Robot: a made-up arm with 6 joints. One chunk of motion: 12 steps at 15 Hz.
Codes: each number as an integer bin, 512 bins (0 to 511) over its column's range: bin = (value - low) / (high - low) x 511, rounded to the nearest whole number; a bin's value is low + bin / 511 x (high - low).
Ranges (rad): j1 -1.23..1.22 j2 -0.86..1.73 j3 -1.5..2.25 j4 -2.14..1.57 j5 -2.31..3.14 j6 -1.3..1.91
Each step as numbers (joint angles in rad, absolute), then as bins.
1 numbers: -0.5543 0.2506 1.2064 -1.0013 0.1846 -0.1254
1 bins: 141 219 369 157 234 187
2 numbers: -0.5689 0.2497 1.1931 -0.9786 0.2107 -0.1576
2 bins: 138 219 367 160 236 182
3 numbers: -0.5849 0.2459 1.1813 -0.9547 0.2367 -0.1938
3 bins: 135 218 365 163 239 176
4 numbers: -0.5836 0.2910 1.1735 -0.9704 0.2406 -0.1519
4 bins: 135 227 364 161 239 183
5 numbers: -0.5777 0.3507 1.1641 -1.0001 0.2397 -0.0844
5 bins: 136 239 363 157 239 194
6 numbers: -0.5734 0.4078 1.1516 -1.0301 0.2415 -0.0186
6 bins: 137 250 361 153 239 204
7 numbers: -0.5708 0.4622 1.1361 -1.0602 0.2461 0.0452
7 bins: 137 261 359 149 240 214
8 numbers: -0.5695 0.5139 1.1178 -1.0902 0.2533 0.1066
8 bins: 138 271 357 145 240 224
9 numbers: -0.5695 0.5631 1.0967 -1.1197 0.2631 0.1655
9 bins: 138 281 354 141 241 233
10 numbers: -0.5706 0.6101 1.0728 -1.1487 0.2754 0.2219
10 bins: 138 290 351 137 242 242
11 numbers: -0.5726 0.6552 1.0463 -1.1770 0.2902 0.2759
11 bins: 137 299 347 133 244 251
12 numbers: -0.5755 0.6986 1.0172 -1.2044 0.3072 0.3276
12 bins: 137 308 343 129 245 259
